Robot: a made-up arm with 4 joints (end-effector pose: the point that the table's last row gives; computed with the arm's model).
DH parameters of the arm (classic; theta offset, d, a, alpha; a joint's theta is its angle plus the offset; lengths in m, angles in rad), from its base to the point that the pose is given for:
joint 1: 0 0.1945 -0.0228 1.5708
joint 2: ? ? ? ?
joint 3: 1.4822 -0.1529 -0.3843 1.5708
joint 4: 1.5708 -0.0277 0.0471 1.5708
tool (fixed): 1.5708 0.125 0 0
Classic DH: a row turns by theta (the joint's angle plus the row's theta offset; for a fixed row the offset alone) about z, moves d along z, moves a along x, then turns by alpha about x.
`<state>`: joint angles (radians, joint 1 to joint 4).
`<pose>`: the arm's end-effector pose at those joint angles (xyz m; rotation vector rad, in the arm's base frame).
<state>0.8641 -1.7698 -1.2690 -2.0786</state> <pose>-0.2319 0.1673 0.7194 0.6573 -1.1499 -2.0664</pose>
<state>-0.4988 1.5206 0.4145 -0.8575</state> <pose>0.3153 0.0749 0.1428 -1.0384 -1.6767 -1.1531</pose>
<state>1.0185 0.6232 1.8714 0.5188</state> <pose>0.0036 0.1011 0.3374 1.4883 -2.1849 1.0406</pose>
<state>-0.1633 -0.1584 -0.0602 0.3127</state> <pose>-0.2168 0.1063 -0.0642 0.3286 0.1910 -0.1955</pose>
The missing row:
joint 2: 0.0886 0 -0.121 0
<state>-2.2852 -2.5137 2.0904 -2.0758</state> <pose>0.2957 -0.0942 -0.0826 -0.6478 2.0784 -0.9661</pose>
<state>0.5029 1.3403 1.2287 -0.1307</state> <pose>0.0471 0.1657 0.2734 0.5882 -2.4875 0.0252</pose>
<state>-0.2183 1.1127 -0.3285 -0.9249</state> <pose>0.1517 0.1962 -0.1301 -0.9577 -0.6321 -0.5560</pose>
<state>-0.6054 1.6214 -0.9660 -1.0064</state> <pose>0.2489 0.1115 -0.1623 -1.1380 -0.2913 -0.8656</pose>
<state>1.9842 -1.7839 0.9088 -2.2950</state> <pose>-0.1109 -0.4385 0.0591 1.7457 1.7422 -1.5277</pose>
